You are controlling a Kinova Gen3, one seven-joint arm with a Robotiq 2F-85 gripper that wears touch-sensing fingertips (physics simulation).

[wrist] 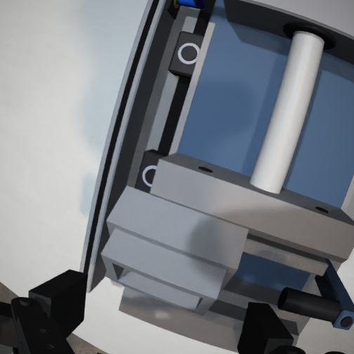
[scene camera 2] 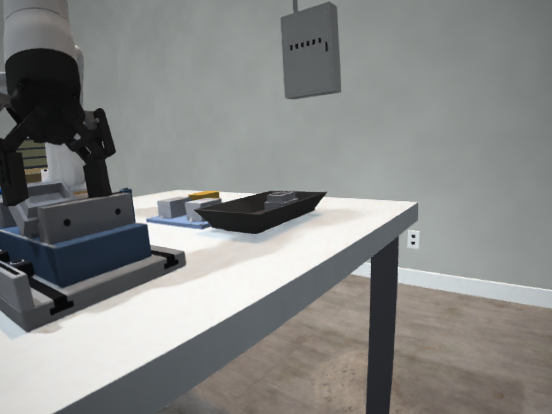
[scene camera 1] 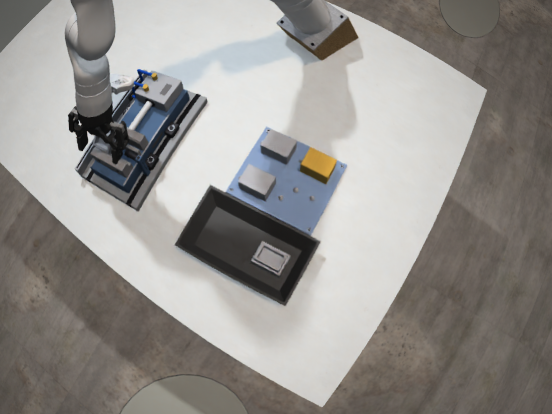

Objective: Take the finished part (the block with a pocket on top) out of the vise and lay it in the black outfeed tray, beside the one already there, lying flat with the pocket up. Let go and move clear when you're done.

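Observation:
The finished part, a light grey stepped block with a pocket, sits between the jaws of the blue and grey vise, at one end of them. I cannot tell whether it is quite level. In scene camera 1 the gripper largely hides it. My gripper is open and empty, its fingers spread over the part's two ends, tips near the jaw tops. The black outfeed tray holds another finished part, flat with its pocket up, toward one end.
A blue plate beside the tray carries two grey blocks and a yellow block. A black handle on a blue arm is close to the right finger in the wrist view.

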